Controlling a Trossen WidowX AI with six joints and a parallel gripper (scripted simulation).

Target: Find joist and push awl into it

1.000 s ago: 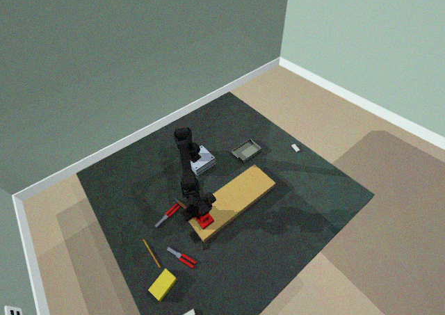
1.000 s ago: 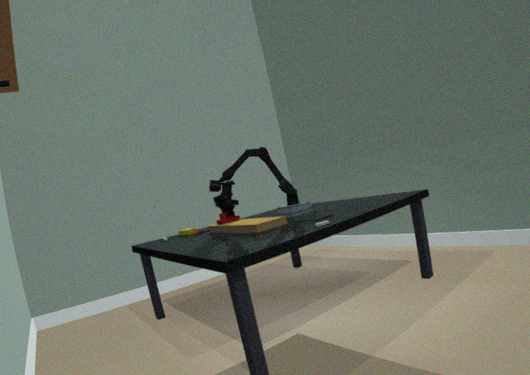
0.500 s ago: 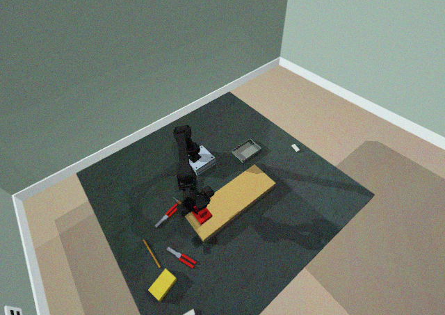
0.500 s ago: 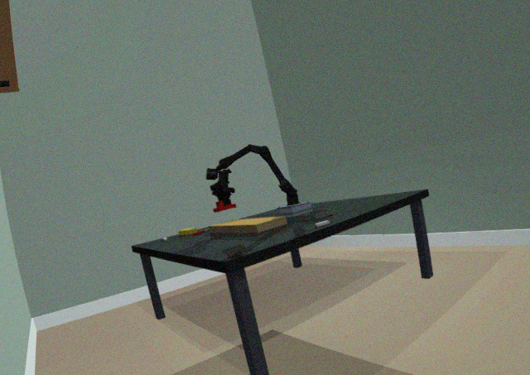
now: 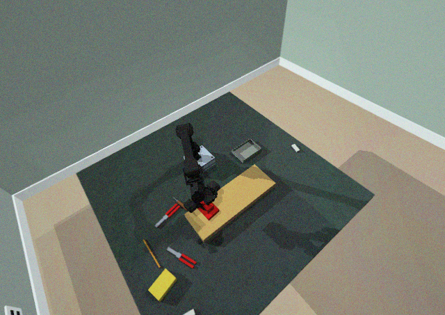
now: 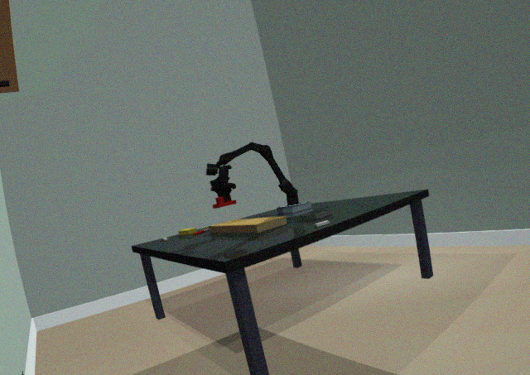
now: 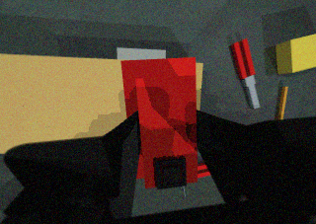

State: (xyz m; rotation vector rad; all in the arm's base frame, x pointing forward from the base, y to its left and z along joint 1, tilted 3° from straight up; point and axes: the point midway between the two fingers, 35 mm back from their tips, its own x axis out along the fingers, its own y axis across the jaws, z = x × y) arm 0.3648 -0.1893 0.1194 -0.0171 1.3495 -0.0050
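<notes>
The red stud finder lies 2 cm behind my gripper tip and 2 cm above it. Also, from my gripper tip: indicator window 4 cm behind, 3 cm above; then brown-handled awl 21 cm behind, 6 cm to the right, 16 cm below; then orange pencil 8 cm behind, 33 cm to the right, 16 cm below.
</notes>
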